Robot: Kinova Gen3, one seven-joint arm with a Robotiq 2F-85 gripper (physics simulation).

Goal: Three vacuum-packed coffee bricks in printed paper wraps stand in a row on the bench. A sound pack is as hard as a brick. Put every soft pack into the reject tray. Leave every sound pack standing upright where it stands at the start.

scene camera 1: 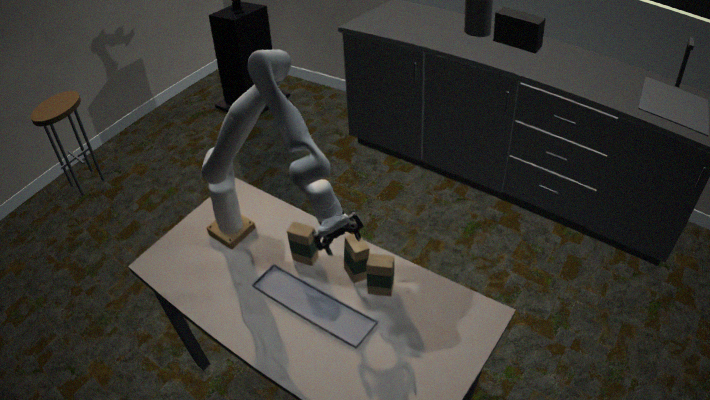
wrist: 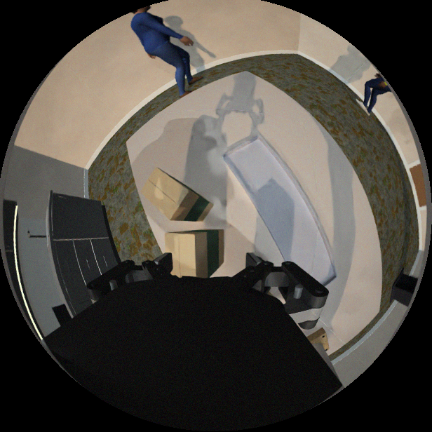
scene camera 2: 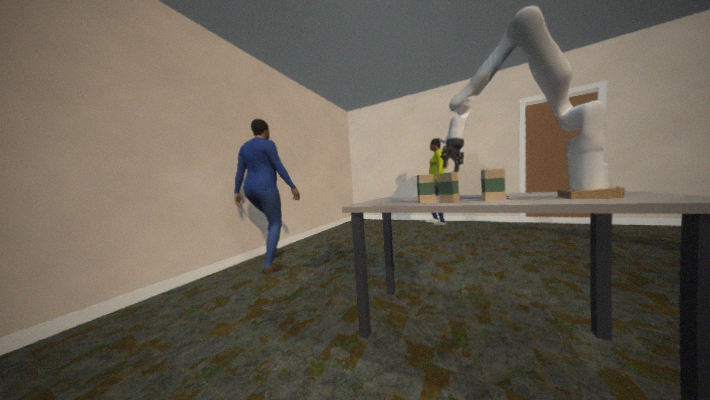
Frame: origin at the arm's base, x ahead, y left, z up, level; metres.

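Seen in the pictures: gripper, fingertip midpoint: (scene camera 1: 344, 246) (scene camera 2: 450, 170); arm's base at its link origin: (scene camera 1: 230, 224) (scene camera 2: 586, 188).
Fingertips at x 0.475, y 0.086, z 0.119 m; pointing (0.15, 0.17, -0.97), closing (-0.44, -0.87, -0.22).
Pixels of each thing's middle, then the offset from my fingertips to it.
- middle pack at the middle of its body: (scene camera 1: 356, 258) (scene camera 2: 448, 187) dy +0.036, dx +0.010, dz -0.081 m
- far pack at the middle of its body: (scene camera 1: 380, 275) (scene camera 2: 426, 188) dy +0.025, dx +0.113, dz -0.082 m
Three tan coffee packs with green bands stand upright on the bench. The pack nearest the arm's base (scene camera 1: 301, 245) (scene camera 2: 493, 185) stands apart from the others. The middle pack (scene camera 1: 356, 260) (scene camera 2: 448, 187) (wrist: 194, 252) stands close to the far pack (scene camera 1: 380, 275) (scene camera 2: 426, 188) (wrist: 175, 197), turned at a different angle in the wrist view. My gripper (scene camera 1: 344, 244) (scene camera 2: 454, 167) (wrist: 208, 261) is open and empty, above the middle pack's level and near its top. The reject tray (scene camera 1: 350, 332) (wrist: 250, 165) is shallow and holds no pack. The packs' hardness cannot be seen.
The arm's base plate (scene camera 1: 231, 235) (scene camera 2: 591, 192) stands on the bench (scene camera 1: 175, 265) (scene camera 2: 525, 206). A dark cabinet (scene camera 1: 470, 105) stands behind the bench. A person in blue (scene camera 2: 261, 170) (wrist: 160, 40) and a person in yellow (scene camera 2: 436, 161) are in the room. A stool (scene camera 1: 56, 107) is at the left.
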